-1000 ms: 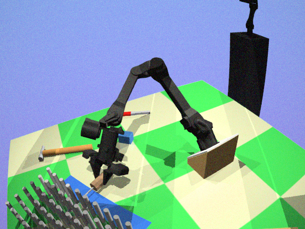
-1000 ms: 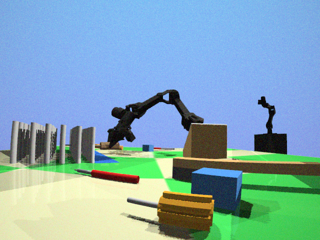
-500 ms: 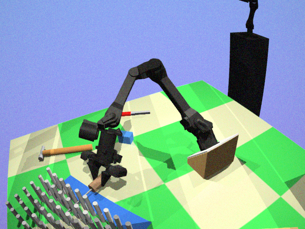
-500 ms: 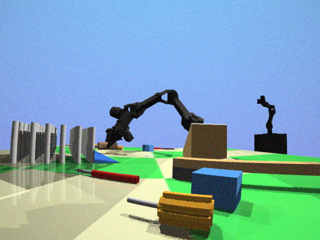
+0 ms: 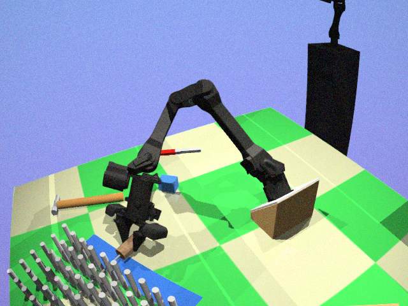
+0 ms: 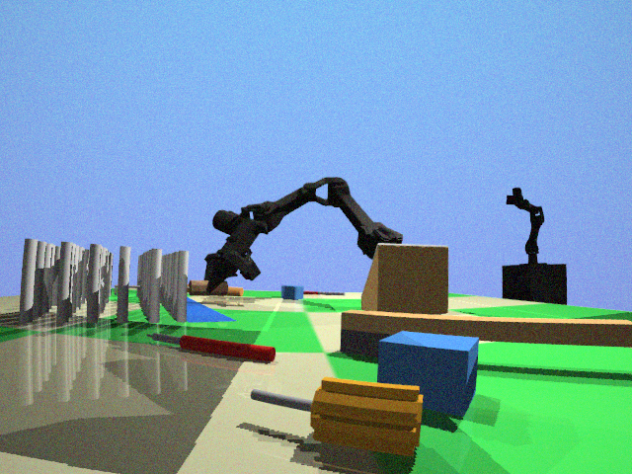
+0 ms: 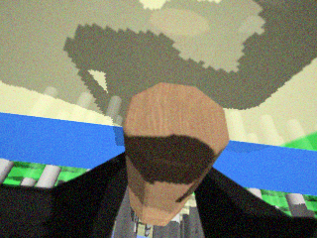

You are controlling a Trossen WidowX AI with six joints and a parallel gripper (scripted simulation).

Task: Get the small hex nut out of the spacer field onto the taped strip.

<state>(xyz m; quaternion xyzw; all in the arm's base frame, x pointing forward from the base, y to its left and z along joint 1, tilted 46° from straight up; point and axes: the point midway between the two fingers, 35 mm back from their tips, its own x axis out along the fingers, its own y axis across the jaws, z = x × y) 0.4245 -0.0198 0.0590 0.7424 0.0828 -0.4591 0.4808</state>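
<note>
Now: gripper tip 6 cm to the right of the blue taped strip, 3 cm above it and 2 cm short of it. Also, from my gripper tip: wood-handled hook tool (8 cm ahead, 6 cm to the left); then orange-handled tool (56 cm to the left, 27 cm behind, 1 cm below); then red screwdriver (40 cm to the left, 12 cm behind, 2 cm below).
</note>
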